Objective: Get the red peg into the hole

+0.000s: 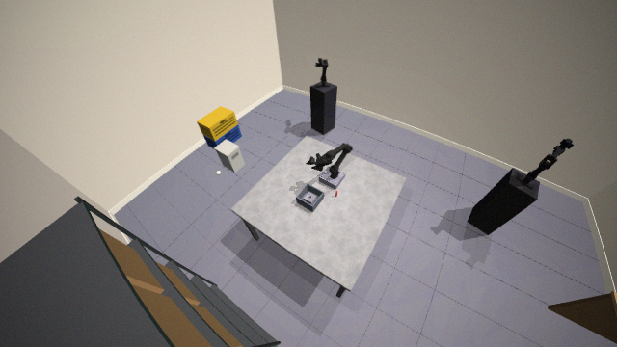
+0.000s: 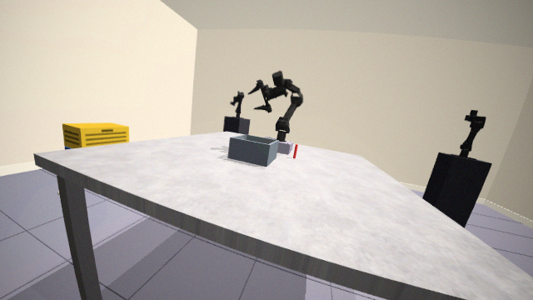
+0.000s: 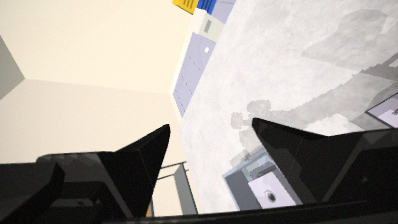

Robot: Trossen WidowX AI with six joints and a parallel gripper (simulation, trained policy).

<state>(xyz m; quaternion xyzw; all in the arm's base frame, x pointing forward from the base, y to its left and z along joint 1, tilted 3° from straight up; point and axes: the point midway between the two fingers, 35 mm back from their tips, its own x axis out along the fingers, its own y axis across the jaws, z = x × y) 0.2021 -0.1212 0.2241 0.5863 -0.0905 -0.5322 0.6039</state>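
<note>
Right now the red peg is 8 cm behind my gripper tip, 29 cm to the left of it and 24 cm below it. Round my gripper tip: grey box: 13 cm ahead, 14 cm to the left, 26 cm below; pale plate: 13 cm ahead, 14 cm to the left, 24 cm below.
</note>
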